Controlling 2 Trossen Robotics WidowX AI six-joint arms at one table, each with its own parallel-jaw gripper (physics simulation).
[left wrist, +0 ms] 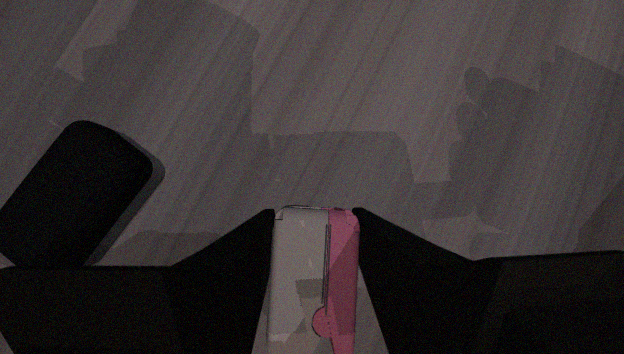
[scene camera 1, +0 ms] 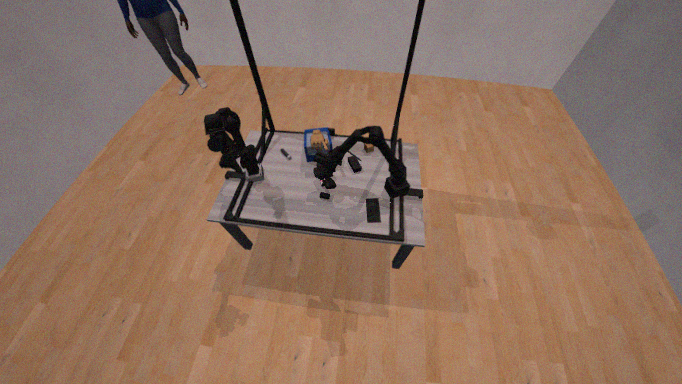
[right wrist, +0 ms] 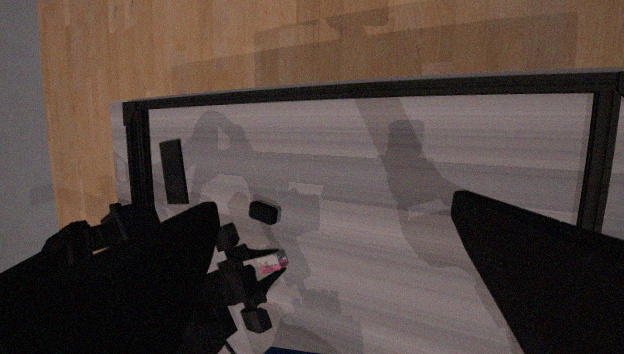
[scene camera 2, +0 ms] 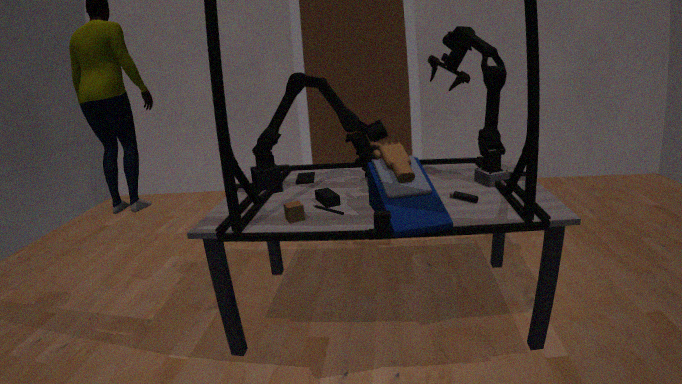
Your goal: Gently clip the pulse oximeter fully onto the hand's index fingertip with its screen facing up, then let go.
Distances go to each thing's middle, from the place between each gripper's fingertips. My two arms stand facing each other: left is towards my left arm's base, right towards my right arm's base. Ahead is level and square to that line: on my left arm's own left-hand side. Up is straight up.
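The blue block (scene camera 2: 415, 215) is 320 mm behind my left hand, 90 mm to the right of it and 30 mm above it. As for the pulse oximeter (left wrist: 313, 280), it is 20 mm to the left of my left hand and 10 mm behind it.
From my right hand, the blue block is 320 mm below, 180 mm to the left and 540 mm behind. Compared with the pulse oximeter, my right hand is 340 mm higher than it, 280 mm to the right of it and 230 mm past it.
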